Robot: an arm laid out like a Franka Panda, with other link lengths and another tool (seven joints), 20 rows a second.
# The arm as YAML. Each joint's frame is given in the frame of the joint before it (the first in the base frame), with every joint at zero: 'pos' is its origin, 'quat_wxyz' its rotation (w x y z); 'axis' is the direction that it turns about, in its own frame. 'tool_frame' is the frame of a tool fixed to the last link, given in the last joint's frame.
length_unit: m
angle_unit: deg
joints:
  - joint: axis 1
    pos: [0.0, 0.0, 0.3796]
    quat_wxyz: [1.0, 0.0, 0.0, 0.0]
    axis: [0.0, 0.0, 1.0]
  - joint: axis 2
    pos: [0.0, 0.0, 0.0]
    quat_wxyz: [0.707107, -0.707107, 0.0, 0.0]
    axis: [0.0, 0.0, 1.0]
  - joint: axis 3
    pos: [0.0, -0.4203, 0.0]
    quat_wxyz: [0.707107, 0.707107, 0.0, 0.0]
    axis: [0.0, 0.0, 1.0]
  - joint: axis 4
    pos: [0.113, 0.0, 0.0]
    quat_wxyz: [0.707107, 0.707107, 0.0, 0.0]
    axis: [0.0, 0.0, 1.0]
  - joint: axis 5
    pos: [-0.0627, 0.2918, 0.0]
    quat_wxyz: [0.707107, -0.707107, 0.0, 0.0]
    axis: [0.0, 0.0, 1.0]
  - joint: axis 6
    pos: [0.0, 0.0, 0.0]
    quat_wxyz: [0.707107, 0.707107, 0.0, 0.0]
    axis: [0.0, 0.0, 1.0]
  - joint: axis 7
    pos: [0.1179, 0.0, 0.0]
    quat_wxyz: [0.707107, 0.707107, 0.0, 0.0]
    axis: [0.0, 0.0, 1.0]
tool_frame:
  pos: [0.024, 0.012, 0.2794]
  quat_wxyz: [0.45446, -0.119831, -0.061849, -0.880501]
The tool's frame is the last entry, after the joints.
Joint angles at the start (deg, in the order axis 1, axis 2, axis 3, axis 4, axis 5, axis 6, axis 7):
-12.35, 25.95, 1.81, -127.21, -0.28, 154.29, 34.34
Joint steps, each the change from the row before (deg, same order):
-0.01, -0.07, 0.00, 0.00, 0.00, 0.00, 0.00
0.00, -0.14, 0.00, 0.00, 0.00, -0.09, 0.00
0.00, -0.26, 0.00, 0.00, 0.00, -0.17, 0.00
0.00, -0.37, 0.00, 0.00, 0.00, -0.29, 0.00
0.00, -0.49, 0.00, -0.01, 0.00, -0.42, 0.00
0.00, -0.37, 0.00, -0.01, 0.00, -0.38, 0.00
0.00, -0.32, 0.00, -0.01, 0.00, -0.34, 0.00
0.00, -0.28, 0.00, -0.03, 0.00, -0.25, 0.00
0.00, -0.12, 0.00, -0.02, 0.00, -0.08, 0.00
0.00, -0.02, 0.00, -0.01, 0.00, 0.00, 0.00
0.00, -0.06, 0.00, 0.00, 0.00, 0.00, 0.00
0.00, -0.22, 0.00, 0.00, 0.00, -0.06, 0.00
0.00, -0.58, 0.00, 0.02, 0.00, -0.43, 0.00
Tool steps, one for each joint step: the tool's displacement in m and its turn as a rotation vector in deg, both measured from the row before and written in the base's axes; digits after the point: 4 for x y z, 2 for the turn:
0.0002, -0.0002, 0.0007, -0.01, -0.07, -0.01
0.0000, 0.0000, 0.0013, -0.01, -0.05, 0.00
0.0000, 0.0000, 0.0024, -0.02, -0.09, 0.00
-0.0003, 0.0000, 0.0032, -0.03, -0.08, 0.00
-0.0006, 0.0001, 0.0041, -0.03, -0.06, 0.00
-0.0008, 0.0001, 0.0030, -0.01, 0.02, 0.00
-0.0008, 0.0001, 0.0025, 0.00, 0.03, 0.00
-0.0007, 0.0001, 0.0022, -0.01, 0.00, 0.00
-0.0002, 0.0000, 0.0010, -0.01, -0.02, 0.00
0.0000, 0.0000, 0.0002, 0.00, -0.01, 0.00
0.0002, 0.0000, 0.0006, -0.01, -0.06, 0.00
0.0003, -0.0001, 0.0022, -0.04, -0.16, 0.00
-0.0003, 0.0000, 0.0052, -0.05, -0.16, 0.00

